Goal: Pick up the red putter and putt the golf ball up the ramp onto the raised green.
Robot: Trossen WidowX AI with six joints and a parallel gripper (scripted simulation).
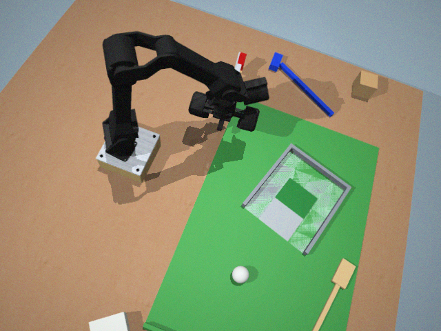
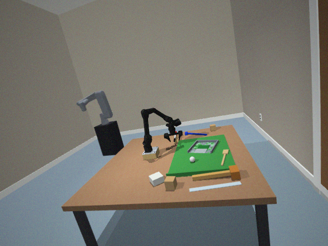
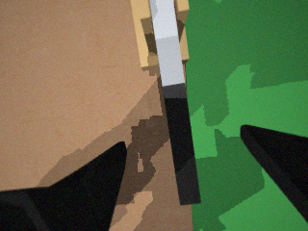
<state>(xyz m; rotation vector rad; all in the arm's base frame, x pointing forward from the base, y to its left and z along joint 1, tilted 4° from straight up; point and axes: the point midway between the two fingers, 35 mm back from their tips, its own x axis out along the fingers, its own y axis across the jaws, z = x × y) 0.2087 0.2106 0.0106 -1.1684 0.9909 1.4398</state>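
Right now my gripper tip is 20 mm past the wooden stand, 130 mm to the right of it and 20 mm above it. Round my gripper tip: green mat (270 mm ahead, 200 mm to the right, 50 mm below); white golf ball (230 mm ahead, 370 mm to the right, 30 mm below); blue putter (160 mm ahead, 280 mm to the left, 40 mm below).
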